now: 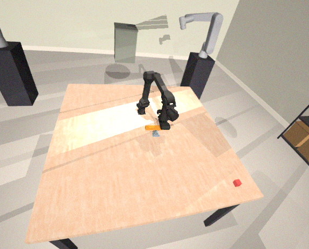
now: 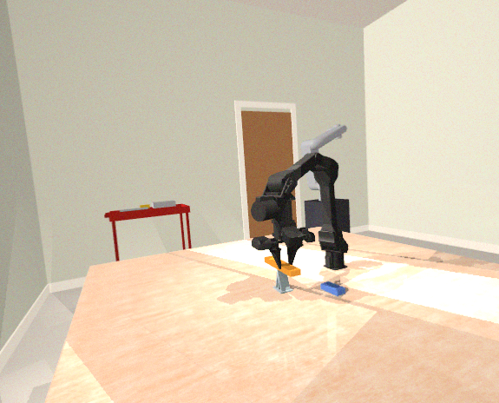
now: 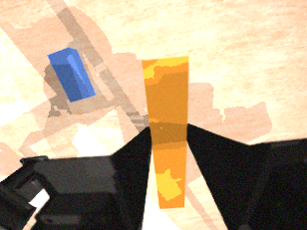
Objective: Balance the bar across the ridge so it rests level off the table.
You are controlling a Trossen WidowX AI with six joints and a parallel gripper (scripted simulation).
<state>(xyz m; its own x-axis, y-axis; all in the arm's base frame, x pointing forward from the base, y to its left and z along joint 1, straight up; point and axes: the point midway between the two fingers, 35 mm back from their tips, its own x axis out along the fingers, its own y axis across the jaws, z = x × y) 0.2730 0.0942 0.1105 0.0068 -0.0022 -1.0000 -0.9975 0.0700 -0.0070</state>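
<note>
Right now my gripper tip is 30 mm to the left of the orange bar. Round my gripper tip: red cube (470 mm ahead, 410 mm to the left, 60 mm below); blue block (120 mm behind, 70 mm to the left, 70 mm below).
</note>
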